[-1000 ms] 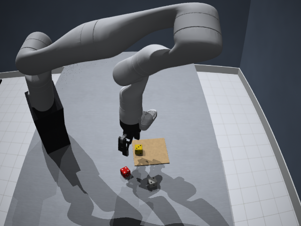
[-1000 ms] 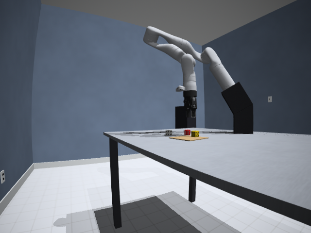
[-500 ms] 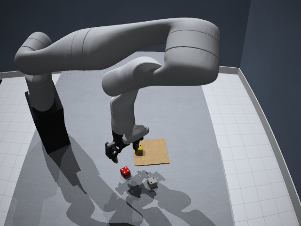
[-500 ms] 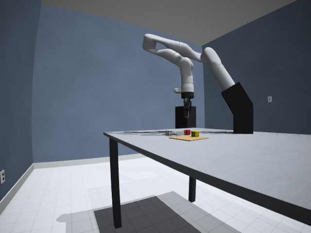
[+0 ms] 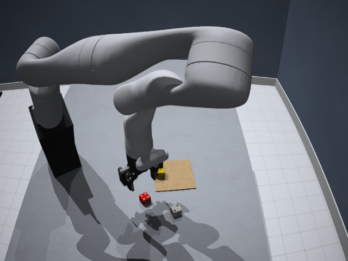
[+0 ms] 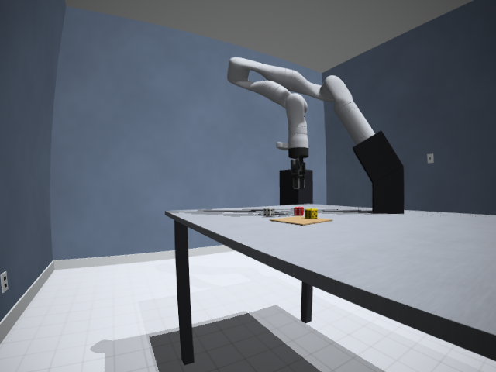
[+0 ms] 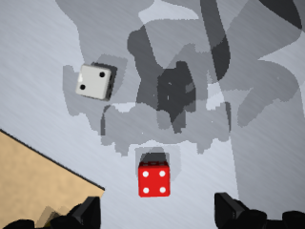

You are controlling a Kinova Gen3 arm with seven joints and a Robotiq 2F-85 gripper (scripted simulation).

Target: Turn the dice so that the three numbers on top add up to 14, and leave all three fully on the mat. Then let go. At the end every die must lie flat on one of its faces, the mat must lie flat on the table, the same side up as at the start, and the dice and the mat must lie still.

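Now: the red die 9 cm below my hand. From my hand the other things lie so: tan mat (12 cm ahead, 11 cm below, 10 cm to the left); then yellow die (10 cm to the left, 9 cm below, 7 cm ahead); then white die (9 cm below, 9 cm ahead, 7 cm to the right).
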